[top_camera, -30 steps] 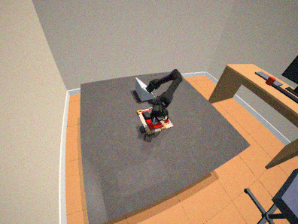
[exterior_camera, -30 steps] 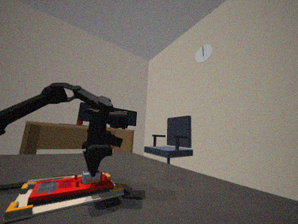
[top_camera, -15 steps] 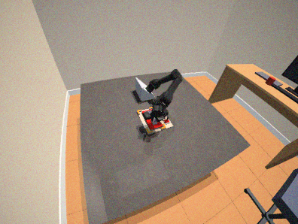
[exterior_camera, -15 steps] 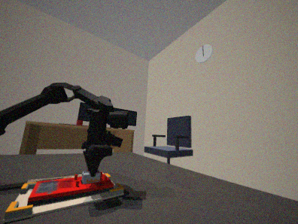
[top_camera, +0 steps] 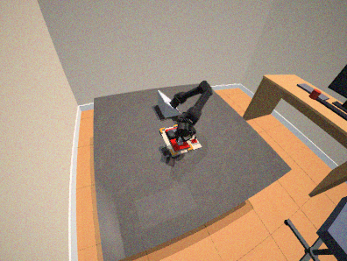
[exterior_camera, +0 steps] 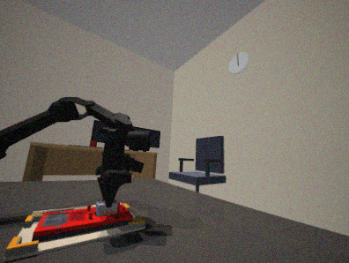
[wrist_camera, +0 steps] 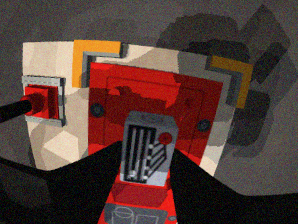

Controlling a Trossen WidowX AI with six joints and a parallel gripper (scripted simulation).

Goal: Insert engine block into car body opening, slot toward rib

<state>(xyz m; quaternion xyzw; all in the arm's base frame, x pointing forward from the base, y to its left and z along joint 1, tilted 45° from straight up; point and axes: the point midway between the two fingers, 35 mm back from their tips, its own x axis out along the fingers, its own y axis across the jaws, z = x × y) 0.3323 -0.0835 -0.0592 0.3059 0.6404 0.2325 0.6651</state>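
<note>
Right now the grey engine block is 1 cm below my gripper tip. Round my gripper tip: cream base plate (4 cm behind, 2 cm to the left, 3 cm below).
</note>
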